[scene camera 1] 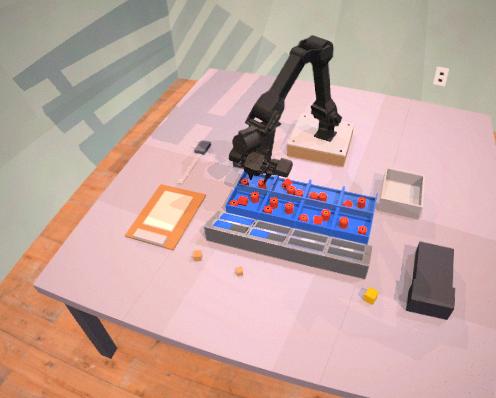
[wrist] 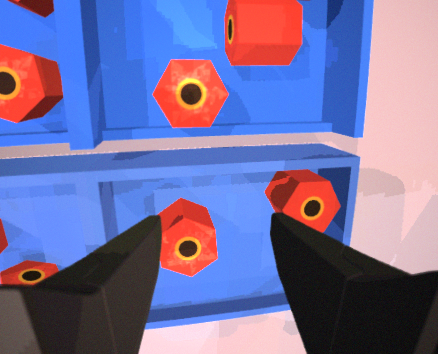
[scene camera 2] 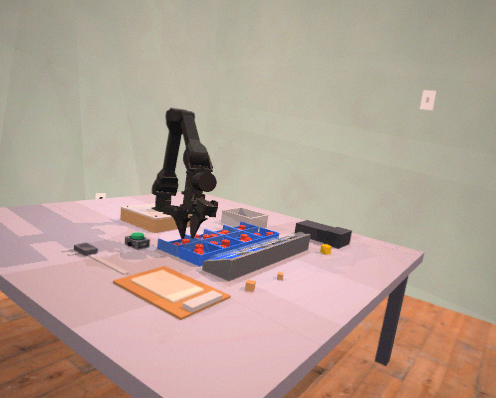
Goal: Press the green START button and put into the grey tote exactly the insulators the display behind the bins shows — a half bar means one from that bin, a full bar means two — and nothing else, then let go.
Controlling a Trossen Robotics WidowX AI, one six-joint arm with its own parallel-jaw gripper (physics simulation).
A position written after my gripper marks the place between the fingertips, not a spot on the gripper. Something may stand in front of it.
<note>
I see my gripper [scene camera 2: 187, 238], a grey tote [scene camera 1: 402, 193], a dark box [scene camera 1: 431, 293] and a grey display bar [scene camera 1: 322, 260].
My gripper is seen too in scene camera 1 [scene camera 1: 257, 181] and in the wrist view [wrist: 216, 225]. The grey tote is seen too in scene camera 2 [scene camera 2: 232, 217]. The dark box also shows in scene camera 2 [scene camera 2: 337, 237].
</note>
